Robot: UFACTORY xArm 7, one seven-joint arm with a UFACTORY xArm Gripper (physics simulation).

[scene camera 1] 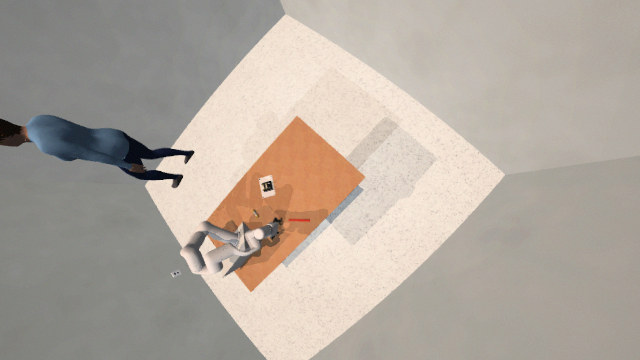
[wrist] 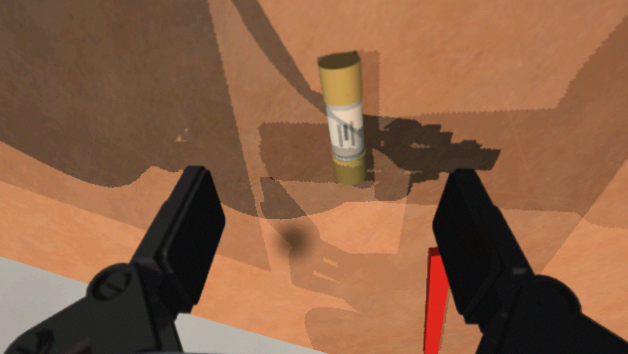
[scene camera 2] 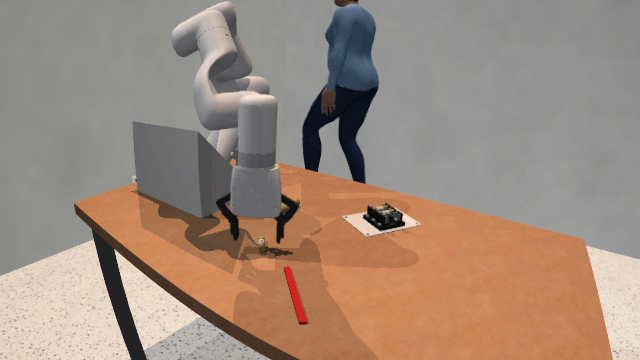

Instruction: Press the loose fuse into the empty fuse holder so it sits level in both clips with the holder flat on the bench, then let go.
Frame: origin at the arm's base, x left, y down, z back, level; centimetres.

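Seen in the pictures: gripper, fingertip midpoint: (scene camera 1: 278,226) (wrist: 327,195) (scene camera 2: 257,239); arm's base at its link origin: (scene camera 1: 236,240) (scene camera 2: 211,164).
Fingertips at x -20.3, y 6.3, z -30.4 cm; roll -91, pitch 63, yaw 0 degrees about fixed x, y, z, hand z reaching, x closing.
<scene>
Offsets run from my fingertips to a thing's top centre. Level surfaces: height alone.
A fuse {dz +0.2, dx +2.0, dy +1.3 cm} (scene camera 2: 261,246) (wrist: 346,127) with brass-coloured caps and a white label is on the orange bench below the fingers. One end looks raised; its exact tilt is unclear. My gripper (scene camera 1: 278,229) (scene camera 2: 257,238) (wrist: 327,195) is open and empty above the bench, with the fuse lying across the gap ahead of the fingertips in the wrist view. A second brass-coloured fuse {dz +5.8, dx +23.0, dy +0.6 cm} (scene camera 1: 256,213) (scene camera 2: 297,202) lies behind the gripper, partly hidden in scene camera 2. The black fuse holder {dz -18.3, dx +28.9, dy -0.8 cm} (scene camera 1: 268,186) (scene camera 2: 384,218) sits on a white plate (scene camera 1: 263,179) (scene camera 2: 355,222); pale fuse bodies show in it, but its clips are too small to read.
A red bar {dz -14.5, dx -10.0, dy +2.1 cm} (scene camera 1: 299,220) (scene camera 2: 295,296) (wrist: 436,300) lies on the bench {dy +2.7 cm} (scene camera 1: 320,155) (scene camera 2: 480,280) in front of the gripper. A grey wedge-shaped block (scene camera 2: 167,167) stands beside the arm. A person (scene camera 1: 82,137) (scene camera 2: 352,50) stands beyond the bench.
</scene>
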